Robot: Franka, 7 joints.
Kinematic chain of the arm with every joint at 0, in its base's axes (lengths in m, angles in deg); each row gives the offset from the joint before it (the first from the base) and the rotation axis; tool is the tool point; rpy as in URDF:
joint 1: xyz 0 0 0.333 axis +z
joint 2: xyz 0 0 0 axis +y
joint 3: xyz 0 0 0.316 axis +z
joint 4: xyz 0.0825 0 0 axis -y
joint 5: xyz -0.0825 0 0.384 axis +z
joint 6: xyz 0 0 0 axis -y
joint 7: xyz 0.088 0 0 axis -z
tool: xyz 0 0 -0.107 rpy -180 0 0
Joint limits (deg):
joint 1: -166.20..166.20
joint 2: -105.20..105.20
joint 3: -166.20..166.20
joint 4: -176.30..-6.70
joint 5: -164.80..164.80
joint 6: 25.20..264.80
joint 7: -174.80..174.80
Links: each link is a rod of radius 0.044 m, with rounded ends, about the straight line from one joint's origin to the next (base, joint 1, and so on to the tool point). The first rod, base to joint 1, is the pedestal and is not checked.
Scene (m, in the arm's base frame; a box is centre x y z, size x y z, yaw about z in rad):
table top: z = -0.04
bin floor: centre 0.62 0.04 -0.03 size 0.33 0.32 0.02 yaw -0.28
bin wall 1: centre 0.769 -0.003 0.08 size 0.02 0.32 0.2 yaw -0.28
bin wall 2: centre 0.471 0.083 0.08 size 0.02 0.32 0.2 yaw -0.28
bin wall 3: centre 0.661 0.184 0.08 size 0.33 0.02 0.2 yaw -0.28
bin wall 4: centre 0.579 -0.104 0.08 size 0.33 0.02 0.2 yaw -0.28
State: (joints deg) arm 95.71 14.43 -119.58 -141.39 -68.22 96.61 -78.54
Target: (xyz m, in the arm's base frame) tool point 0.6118 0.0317 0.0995
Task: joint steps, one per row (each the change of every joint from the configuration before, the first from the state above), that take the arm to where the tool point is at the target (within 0.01 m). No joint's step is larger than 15 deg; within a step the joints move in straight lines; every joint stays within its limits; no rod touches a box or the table.
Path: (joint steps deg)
1: 9.81 -11.72 -0.48 7.76 -1.30 3.27 0.00
2: 9.82 -11.72 -0.48 7.77 -1.30 3.26 0.00
3: 9.81 -11.72 -0.48 7.76 -1.30 3.27 0.00
4: 9.82 -11.72 -0.47 7.77 -1.30 3.27 0.00
5: 3.11 -13.11 -5.09 3.69 -1.41 3.37 0.00
6: 3.11 -13.11 -5.09 3.69 -1.41 3.37 0.00

